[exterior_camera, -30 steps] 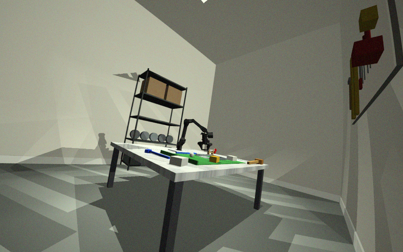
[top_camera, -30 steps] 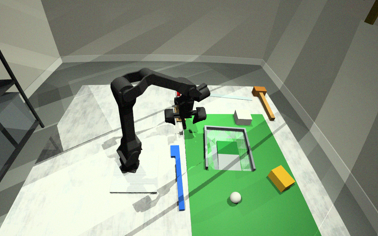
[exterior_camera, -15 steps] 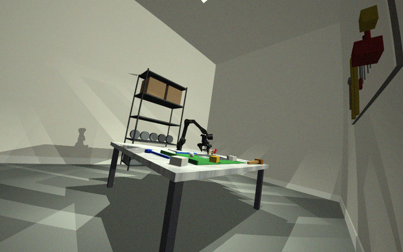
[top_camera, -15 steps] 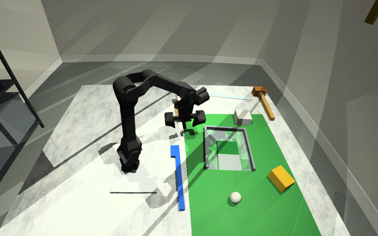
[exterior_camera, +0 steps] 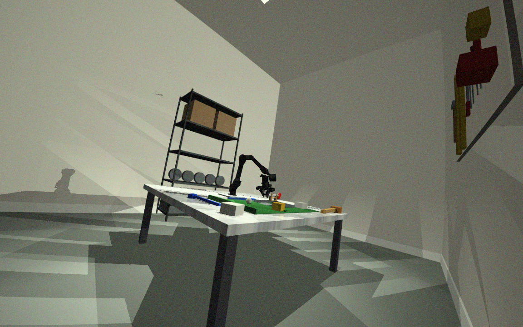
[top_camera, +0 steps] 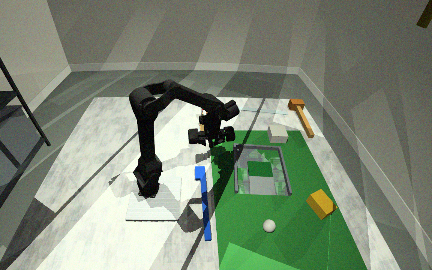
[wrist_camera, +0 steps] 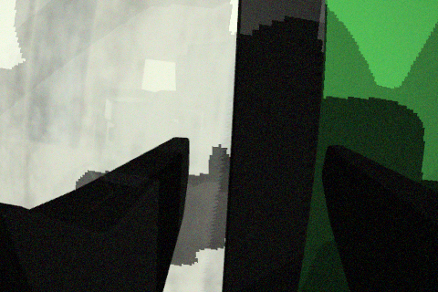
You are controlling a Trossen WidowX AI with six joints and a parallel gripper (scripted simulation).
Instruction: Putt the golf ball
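Right now my gripper tip is 11 cm to the right of the red putter, 4 cm past it and 3 cm below it. From my gripper tip the other things lie so: yellow block 45 cm ahead, 23 cm to the right, 1 cm below; then pale strip 36 cm to the left, 26 cm ahead, 3 cm below; then white golf ball 33 cm to the right, 24 cm ahead, 1 cm below.
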